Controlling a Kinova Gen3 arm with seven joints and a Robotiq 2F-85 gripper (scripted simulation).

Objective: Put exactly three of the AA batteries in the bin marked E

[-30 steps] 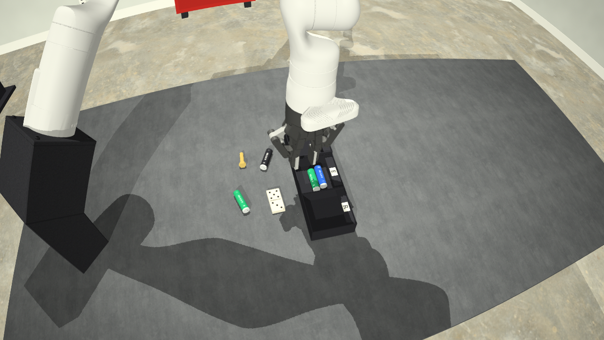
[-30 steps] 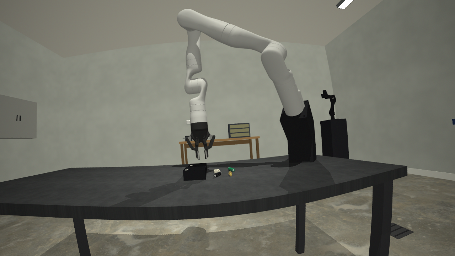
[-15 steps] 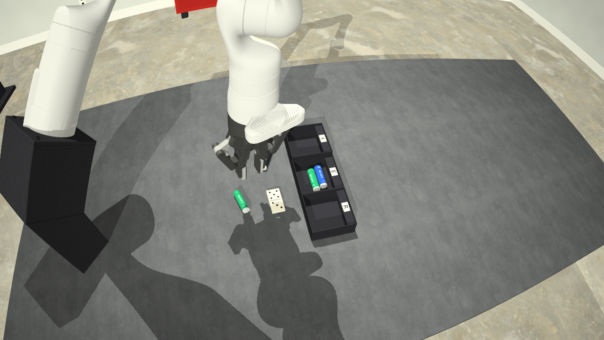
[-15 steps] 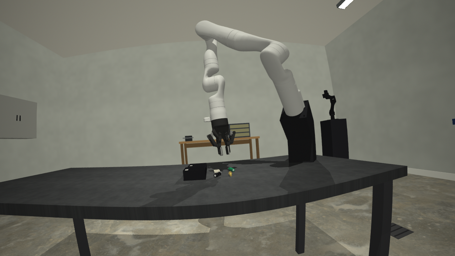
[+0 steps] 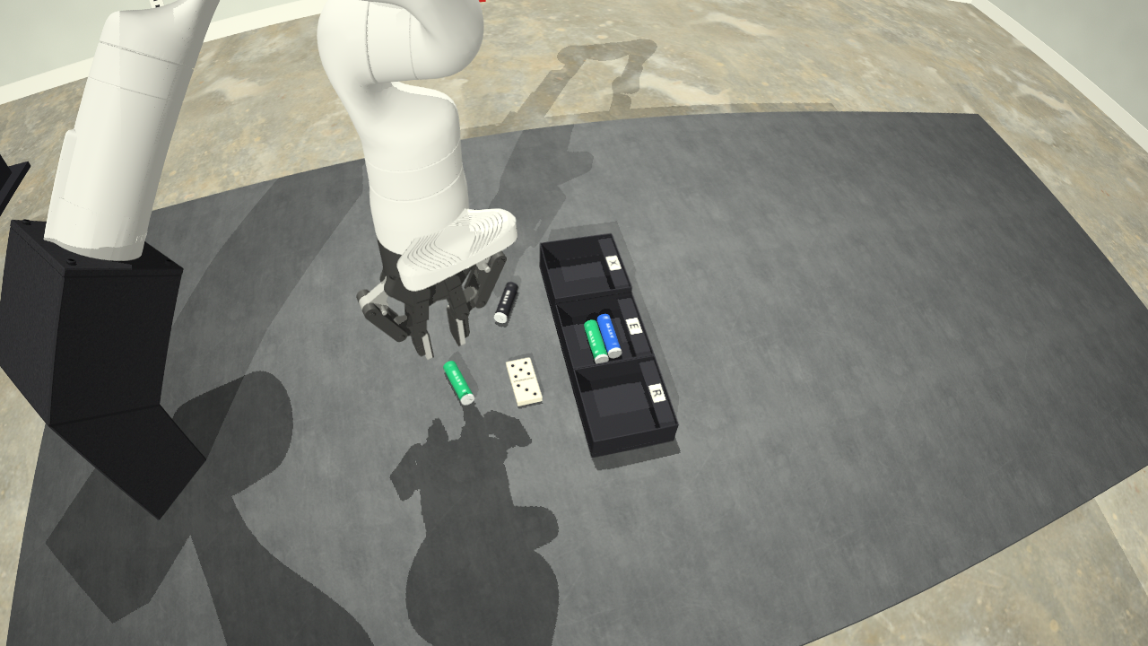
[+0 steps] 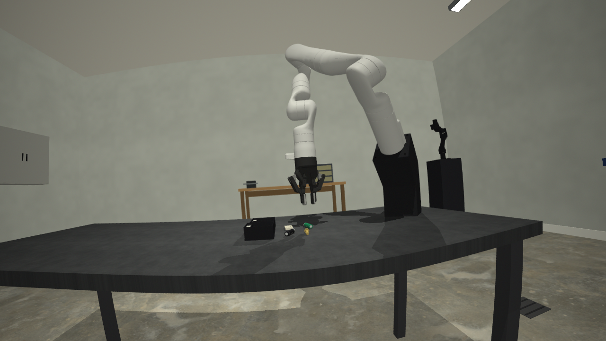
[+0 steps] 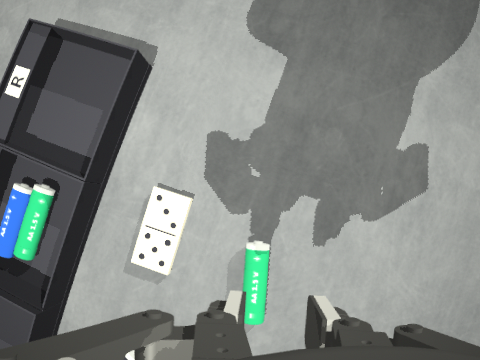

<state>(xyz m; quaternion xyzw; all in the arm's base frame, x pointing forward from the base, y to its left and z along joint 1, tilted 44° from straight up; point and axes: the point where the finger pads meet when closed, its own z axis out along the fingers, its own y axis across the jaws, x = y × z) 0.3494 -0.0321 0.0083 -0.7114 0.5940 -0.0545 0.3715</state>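
My hand is 16 cm short of the black bin marked E, 3 cm to the right of it and 8 cm above it. The rest, counted from my hand: small yellow piece: 2 cm ahead, 10 cm to the left, 9 cm below; white domino: 7 cm ahead, 9 cm below; black AA battery: 7 cm ahead, 10 cm to the left, 9 cm below.
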